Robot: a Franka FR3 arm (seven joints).
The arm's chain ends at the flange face. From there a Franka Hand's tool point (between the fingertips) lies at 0.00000 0.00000 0.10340 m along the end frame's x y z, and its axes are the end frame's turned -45 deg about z.
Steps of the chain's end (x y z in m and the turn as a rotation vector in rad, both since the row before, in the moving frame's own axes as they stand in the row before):
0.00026, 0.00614, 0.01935, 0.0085, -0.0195, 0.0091
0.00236, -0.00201, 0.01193, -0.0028, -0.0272, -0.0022
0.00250, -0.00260, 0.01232, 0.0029, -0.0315, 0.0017
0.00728, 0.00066, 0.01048, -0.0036, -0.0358, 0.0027
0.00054, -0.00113, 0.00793, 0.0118, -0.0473, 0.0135
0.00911, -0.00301, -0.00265, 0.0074, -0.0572, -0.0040
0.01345, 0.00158, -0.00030, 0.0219, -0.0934, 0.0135
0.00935, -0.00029, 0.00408, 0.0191, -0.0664, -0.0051
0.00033, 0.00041, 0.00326, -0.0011, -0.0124, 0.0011
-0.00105, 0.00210, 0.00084, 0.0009, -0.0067, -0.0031
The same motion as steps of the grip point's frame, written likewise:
-0.00495, 0.00247, 0.01933, 0.0198, -0.0078, 0.0091
0.00089, -0.00153, 0.01189, 0.0173, -0.0212, -0.0022
0.00152, -0.00259, 0.01227, 0.0243, -0.0202, 0.0017
0.00180, 0.00326, 0.01041, 0.0228, -0.0279, 0.0027
-0.00138, -0.00475, 0.00781, 0.0418, -0.0251, 0.0135
0.00492, -0.00040, -0.00282, 0.0457, -0.0352, -0.0040
0.00323, 0.00218, -0.00078, 0.0815, -0.0506, 0.0135
0.00335, 0.00017, 0.00383, 0.0605, -0.0334, -0.0051
-0.00104, -0.00030, 0.00325, 0.0080, -0.0095, 0.0011
-0.00265, 0.00019, 0.00084, 0.0054, -0.0041, -0.0031

